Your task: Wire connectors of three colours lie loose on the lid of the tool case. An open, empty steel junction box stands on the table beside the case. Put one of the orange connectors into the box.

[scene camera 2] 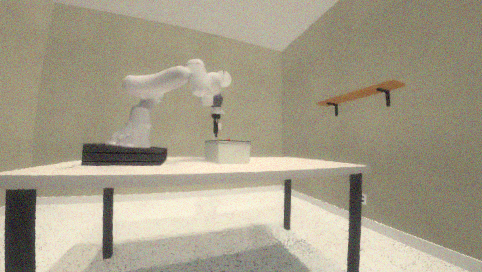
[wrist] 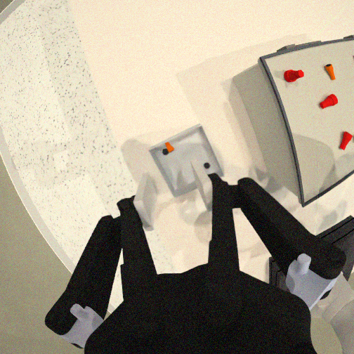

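Note:
The steel junction box (wrist: 212, 145) is an open, shallow grey tray on the table in the wrist view. An orange connector (wrist: 170, 147) lies inside it, in the upper left corner beside a dark hole. My gripper (wrist: 172, 177) (scene camera 2: 216, 136) is open with nothing between its fingers, above the near side of the box. The tool case (wrist: 260, 120) (scene camera 2: 227, 152) stands to the right of the box in the wrist view. On its lid lie another orange connector (wrist: 330, 72) and several red connectors, among them one near the lid's corner (wrist: 293, 75). The junction box does not show in the scene view.
The white table (scene camera 2: 280, 167) carries the case and the arm's black base (scene camera 2: 124, 155). The case rises beside the box, its lid edge to the right of my fingers in the wrist view. A wooden shelf (scene camera 2: 362, 93) hangs on the right wall, away from the arm.

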